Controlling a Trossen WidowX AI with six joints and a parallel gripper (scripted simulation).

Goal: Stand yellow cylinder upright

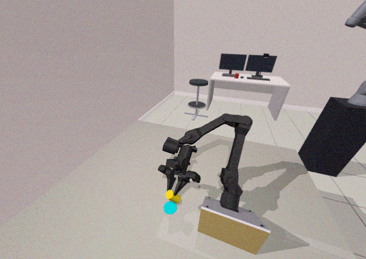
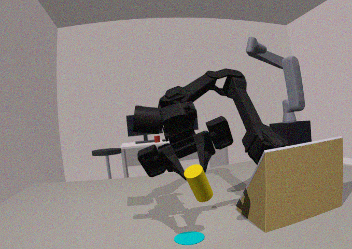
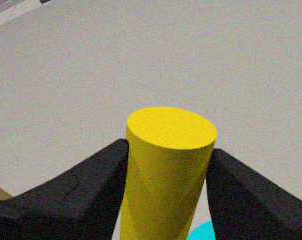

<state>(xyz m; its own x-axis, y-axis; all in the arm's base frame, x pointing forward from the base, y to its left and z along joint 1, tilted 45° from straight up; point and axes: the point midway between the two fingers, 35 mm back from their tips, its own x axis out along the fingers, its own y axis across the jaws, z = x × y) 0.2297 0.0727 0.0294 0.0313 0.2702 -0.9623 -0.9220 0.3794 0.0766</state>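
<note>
My gripper tip is 140 mm above the cyan circle, 20 mm to the left of it and 20 mm short of it. Also, from my gripper tip: yellow tall cylinder (20 mm below, 10 mm to the right, 10 mm behind).
</note>
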